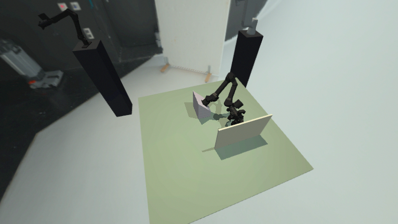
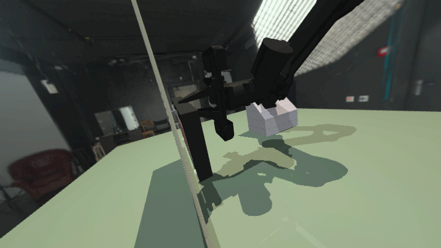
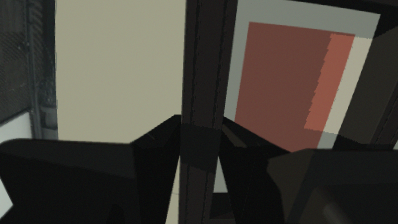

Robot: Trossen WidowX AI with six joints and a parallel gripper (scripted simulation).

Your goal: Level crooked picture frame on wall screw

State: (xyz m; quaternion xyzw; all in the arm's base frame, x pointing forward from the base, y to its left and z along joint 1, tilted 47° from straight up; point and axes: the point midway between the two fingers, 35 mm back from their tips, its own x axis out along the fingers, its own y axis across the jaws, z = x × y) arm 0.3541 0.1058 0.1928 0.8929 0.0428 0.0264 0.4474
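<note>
Right now my gripper tip is 10 mm to the left of the picture frame and 50 mm above it. The rest, counted from my gripper tip: wall panel 20 mm ahead, 60 mm below.
</note>
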